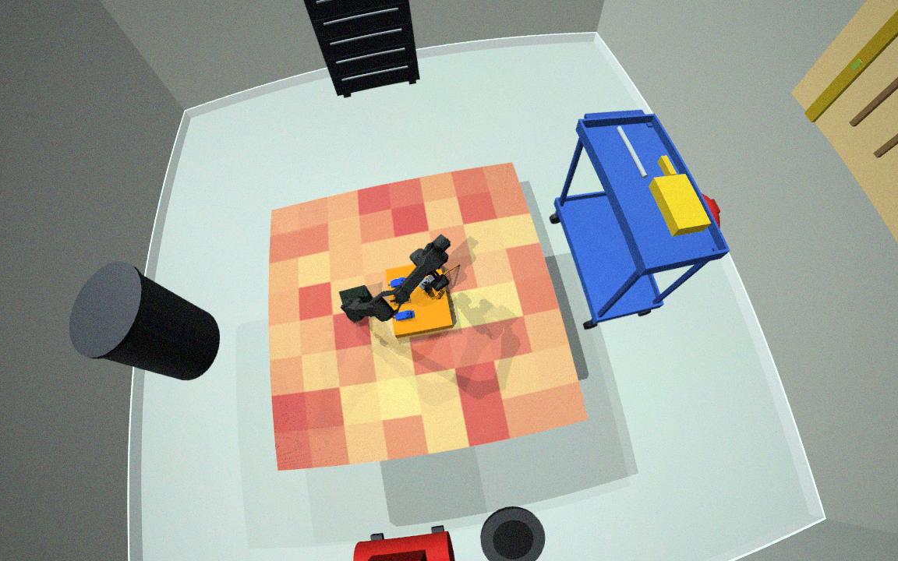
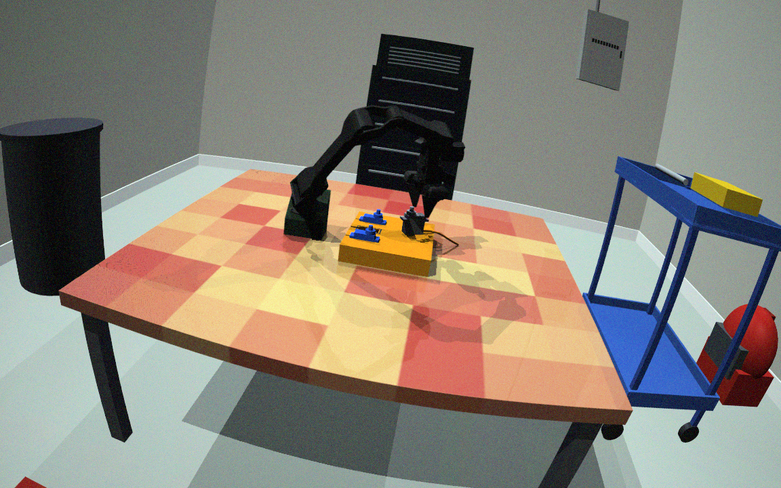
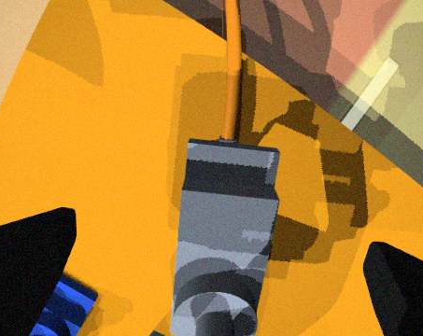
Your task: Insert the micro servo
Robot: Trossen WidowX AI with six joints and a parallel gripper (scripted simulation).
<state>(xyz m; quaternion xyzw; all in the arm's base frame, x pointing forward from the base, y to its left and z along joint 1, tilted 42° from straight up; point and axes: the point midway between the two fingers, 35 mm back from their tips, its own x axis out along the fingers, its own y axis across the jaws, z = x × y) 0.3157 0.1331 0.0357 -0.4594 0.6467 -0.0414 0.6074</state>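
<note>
The deck is 2 cm behind my gripper tip, 5 cm to the right of it and 9 cm below it.
</note>
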